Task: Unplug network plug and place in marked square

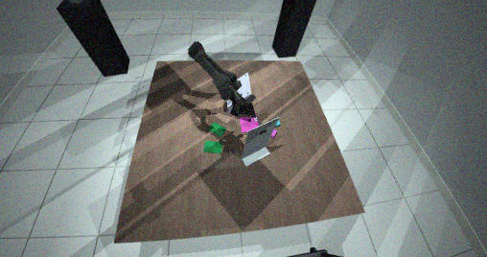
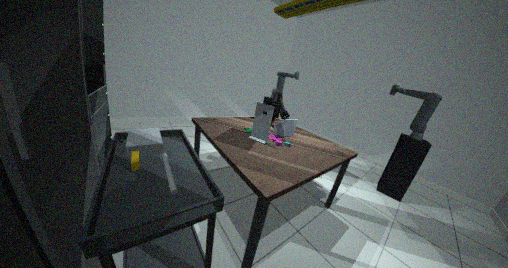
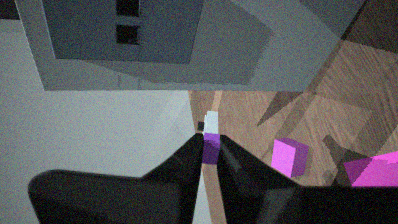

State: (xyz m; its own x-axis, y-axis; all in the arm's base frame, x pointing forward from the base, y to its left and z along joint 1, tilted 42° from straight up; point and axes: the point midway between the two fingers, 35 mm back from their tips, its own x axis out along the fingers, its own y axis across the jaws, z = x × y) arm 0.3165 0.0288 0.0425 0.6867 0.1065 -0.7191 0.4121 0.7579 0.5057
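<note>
Right now my gripper tip is 9 cm past the magenta patch, 2 cm to the right of it and 22 cm above it. The rest, counted from my gripper tip: purple plug (1 cm ahead); grey panel (12 cm ahead, 6 cm below).
</note>
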